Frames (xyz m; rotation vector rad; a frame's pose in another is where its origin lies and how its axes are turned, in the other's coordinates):
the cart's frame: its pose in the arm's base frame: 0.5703 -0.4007 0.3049 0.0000 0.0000 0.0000
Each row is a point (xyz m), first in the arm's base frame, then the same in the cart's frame.
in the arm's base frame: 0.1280 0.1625 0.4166
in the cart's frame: -0.4423 0.5632 0.1117
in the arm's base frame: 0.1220 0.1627 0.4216
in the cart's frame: -0.4483 0.5634 0.1167
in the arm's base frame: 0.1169 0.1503 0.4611
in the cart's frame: -0.4534 0.5510 0.1562
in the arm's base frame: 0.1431 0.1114 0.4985
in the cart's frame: -0.4272 0.5121 0.1936
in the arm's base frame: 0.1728 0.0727 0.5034
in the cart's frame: -0.3975 0.4734 0.1985
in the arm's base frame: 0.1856 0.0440 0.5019
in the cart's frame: -0.3847 0.4447 0.1970
